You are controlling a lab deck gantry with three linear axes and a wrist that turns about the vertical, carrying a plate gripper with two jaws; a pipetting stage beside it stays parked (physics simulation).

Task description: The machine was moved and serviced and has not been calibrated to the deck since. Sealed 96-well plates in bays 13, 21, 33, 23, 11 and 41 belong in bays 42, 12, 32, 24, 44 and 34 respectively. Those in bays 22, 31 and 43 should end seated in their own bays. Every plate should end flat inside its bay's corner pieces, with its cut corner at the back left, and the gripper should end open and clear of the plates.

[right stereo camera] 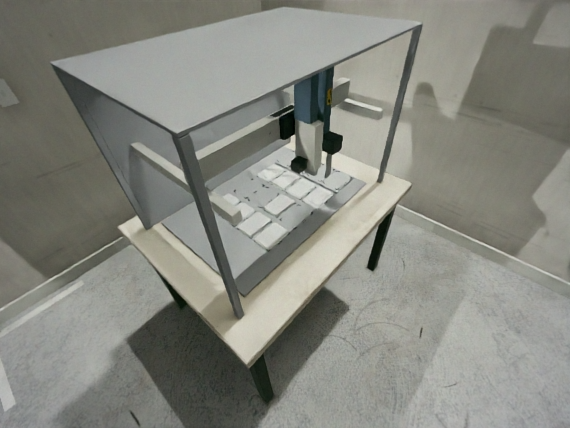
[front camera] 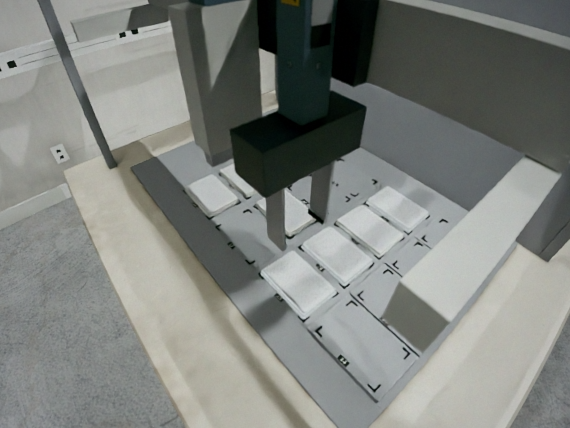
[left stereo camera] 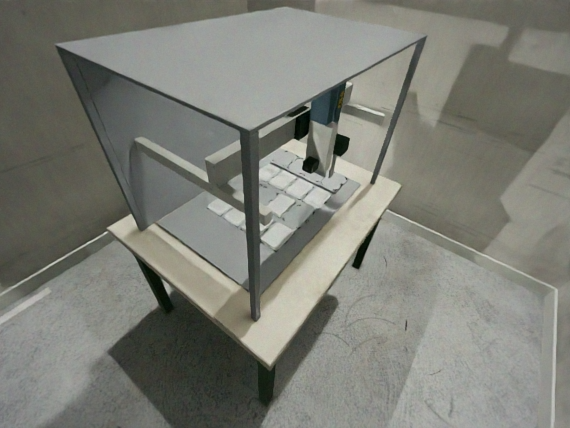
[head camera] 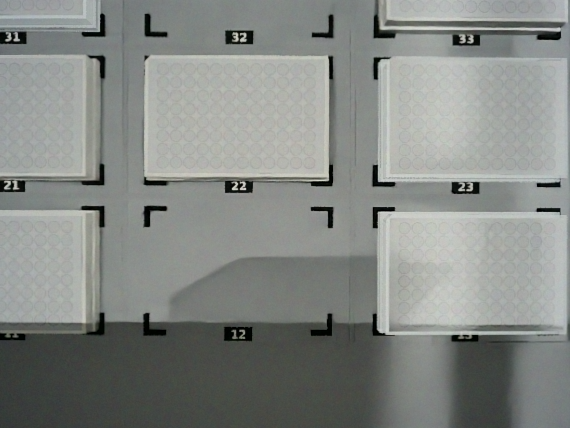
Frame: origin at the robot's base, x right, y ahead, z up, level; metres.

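Seen in the pictures: gripper, between the fingertips: (right stereo camera: 320, 172) (front camera: 297, 229); robot's base, origin of its link: (right stereo camera: 268, 251) (front camera: 183, 191) (left stereo camera: 276, 251).
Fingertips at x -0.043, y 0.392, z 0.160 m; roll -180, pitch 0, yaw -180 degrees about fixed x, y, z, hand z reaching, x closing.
Note:
Pixels of each thing's top centre, then the offset from my fingertips to it. "*": a spot on its surface instead.
- bay 11, a spot on its surface: (head camera: 42, 270) (front camera: 217, 199) * dy -0.293, dx -0.005, dz -0.146 m
- bay 21, a spot on its surface: (head camera: 37, 117) * dy -0.297, dx -0.109, dz -0.146 m
- bay 22, a spot on its surface: (head camera: 237, 117) (front camera: 285, 209) * dy -0.161, dx -0.110, dz -0.146 m
- bay 13, a spot on its surface: (head camera: 472, 275) (front camera: 296, 279) * dy -0.001, dx -0.004, dz -0.146 m
- bay 23, a spot on its surface: (head camera: 472, 120) (front camera: 334, 251) * dy -0.002, dx -0.109, dz -0.146 m
- bay 33, a spot on its surface: (head camera: 472, 7) (front camera: 359, 233) * dy -0.002, dx -0.186, dz -0.146 m
- bay 43, a spot on its surface: (front camera: 398, 207) * dy +0.006, dx -0.321, dz -0.146 m
- bay 31, a spot on its surface: (head camera: 42, 9) * dy -0.294, dx -0.182, dz -0.146 m
- left column's rear plate, centre of its top: (left stereo camera: 223, 202) (right stereo camera: 224, 202) dy -0.327, dx -0.324, dz -0.146 m
- Bay 12, a spot on its surface: (head camera: 237, 235) * dy -0.163, dx -0.029, dz -0.160 m
- bay 32, a spot on its surface: (head camera: 239, 17) * dy -0.162, dx -0.186, dz -0.160 m
- bay 14, a spot on its surface: (front camera: 357, 335) * dy +0.152, dx -0.008, dz -0.146 m
My gripper (front camera: 301, 233) (right stereo camera: 328, 173) hangs above the deck with its two jaws apart and nothing between them. White sealed plates sit in bay 11 (front camera: 212, 195) (head camera: 42, 270), bay 21 (head camera: 37, 117), bay 22 (front camera: 292, 215) (head camera: 237, 117), bay 13 (front camera: 299, 282) (head camera: 472, 275), bay 23 (front camera: 337, 254) (head camera: 472, 120), bay 33 (front camera: 370, 230) (head camera: 472, 7) and bay 43 (front camera: 398, 207). Part of the plate in bay 31 (head camera: 42, 9) shows. Plate 22 has its cut corner at the back left. In the right stereo view the left column's rear plate (right stereo camera: 230, 199) is partly hidden by a rail.
Bay 12 (head camera: 237, 235), bay 32 (head camera: 239, 17) and bay 14 (front camera: 357, 335) show no plate. A pale rail (front camera: 475, 240) overhangs the deck's right side. A grey column (front camera: 225, 85) stands behind the gripper. Enclosure posts (left stereo camera: 251, 225) (right stereo camera: 210, 225) rise at the table corners.

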